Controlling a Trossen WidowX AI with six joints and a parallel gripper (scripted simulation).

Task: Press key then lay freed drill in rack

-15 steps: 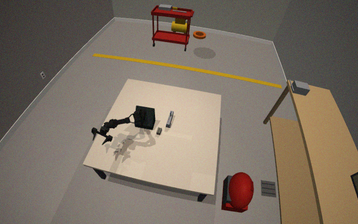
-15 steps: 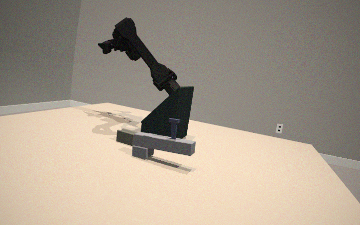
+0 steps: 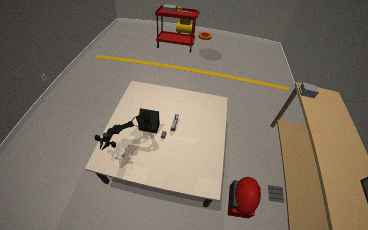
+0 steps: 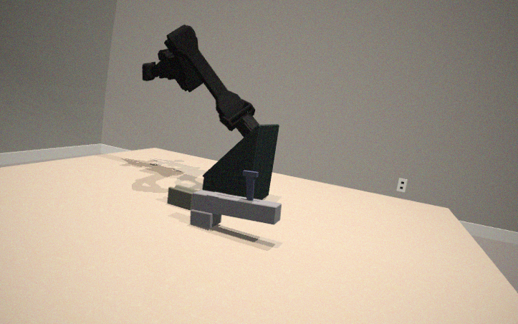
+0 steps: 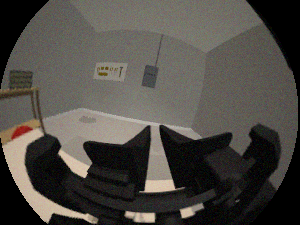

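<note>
My gripper tip is 44 cm short of the dark blue key, 69 cm to the right of it and 25 cm above it. Also, from my gripper tip: dark olive rack: 37 cm ahead, 49 cm to the left, 33 cm below; grey block: 44 cm ahead, 66 cm to the left, 30 cm below; tan drill: 44 cm ahead, 64 cm to the left, 30 cm below.
</note>
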